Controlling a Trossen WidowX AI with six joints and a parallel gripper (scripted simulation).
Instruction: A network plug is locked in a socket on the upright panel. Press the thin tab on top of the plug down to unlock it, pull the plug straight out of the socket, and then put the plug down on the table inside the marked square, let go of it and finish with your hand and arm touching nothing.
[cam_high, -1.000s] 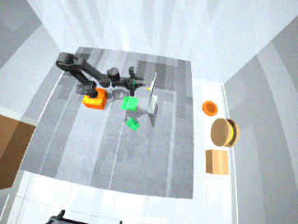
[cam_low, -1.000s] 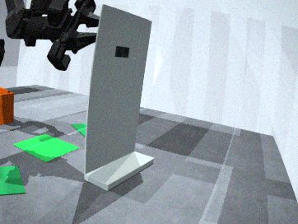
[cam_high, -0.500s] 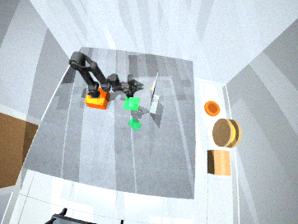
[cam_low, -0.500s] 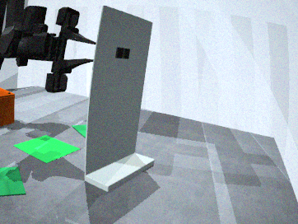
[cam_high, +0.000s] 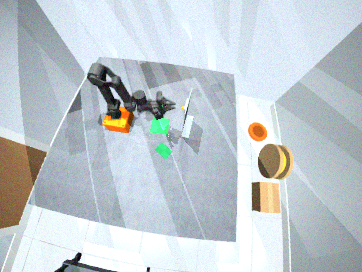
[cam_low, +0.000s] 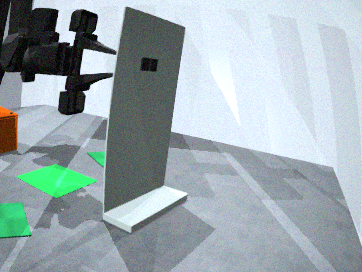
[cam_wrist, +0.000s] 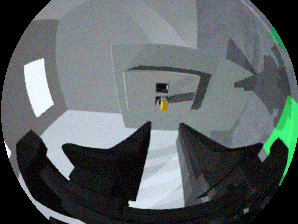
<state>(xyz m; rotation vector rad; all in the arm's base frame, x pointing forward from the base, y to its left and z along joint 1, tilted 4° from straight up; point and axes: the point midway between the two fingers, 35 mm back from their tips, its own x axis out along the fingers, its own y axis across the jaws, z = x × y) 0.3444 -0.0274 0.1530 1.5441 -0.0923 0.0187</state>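
My gripper tip is 50 mm short of the yellow plug and 20 mm to the left of it. Round my gripper tip: green marked square: 220 mm below, 110 mm behind, 10 mm to the right; then upright grey panel: 80 mm below, 70 mm ahead, 30 mm to the right.
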